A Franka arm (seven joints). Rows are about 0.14 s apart.
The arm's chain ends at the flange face. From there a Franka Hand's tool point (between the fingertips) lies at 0.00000 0.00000 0.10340 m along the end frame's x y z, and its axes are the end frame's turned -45 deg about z.
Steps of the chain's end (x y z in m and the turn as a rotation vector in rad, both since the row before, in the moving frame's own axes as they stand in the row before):
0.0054 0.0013 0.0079 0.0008 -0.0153 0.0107
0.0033 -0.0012 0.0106 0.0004 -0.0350 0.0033
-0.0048 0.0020 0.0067 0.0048 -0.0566 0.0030
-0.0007 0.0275 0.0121 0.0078 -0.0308 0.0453
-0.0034 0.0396 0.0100 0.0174 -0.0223 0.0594
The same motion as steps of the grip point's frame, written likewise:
0.0018 0.0036 0.0079 0.0114 -0.0103 0.0107
0.0007 -0.0011 0.0105 0.0250 -0.0245 0.0033
-0.0086 -0.0065 0.0065 0.0434 -0.0366 0.0030
-0.0216 0.0161 0.0120 0.0273 -0.0163 0.0453
-0.0307 0.0227 0.0100 0.0281 -0.0035 0.0594

